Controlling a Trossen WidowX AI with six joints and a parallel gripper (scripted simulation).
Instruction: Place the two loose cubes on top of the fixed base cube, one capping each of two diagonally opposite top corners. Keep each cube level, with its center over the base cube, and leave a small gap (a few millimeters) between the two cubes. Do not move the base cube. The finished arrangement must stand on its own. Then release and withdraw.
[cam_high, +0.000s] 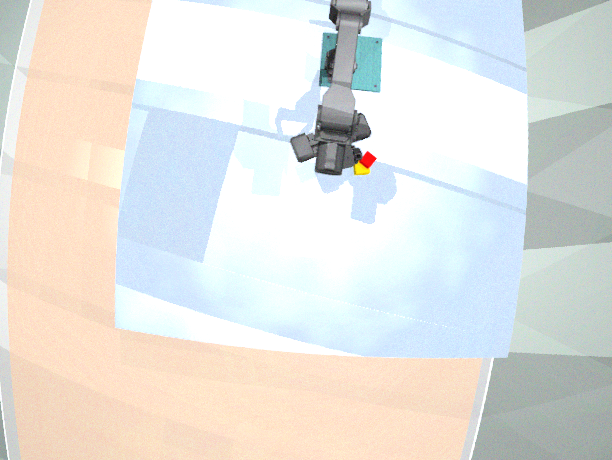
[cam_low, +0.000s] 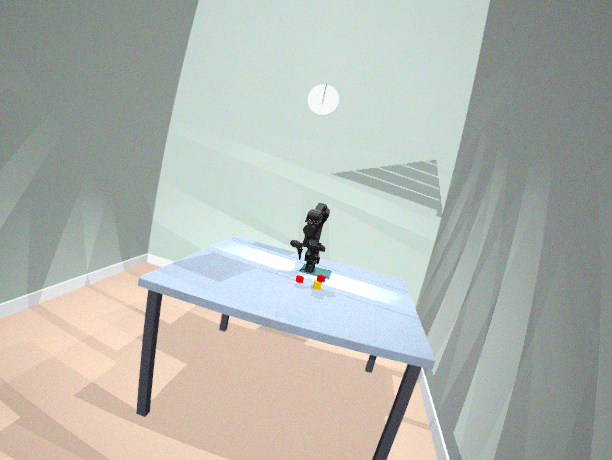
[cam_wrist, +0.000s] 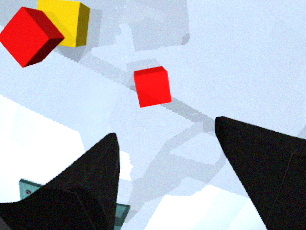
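Now: gripper tip 40 mm short of the yellow cube, 100 mm to the right of it and 100 mm above it.
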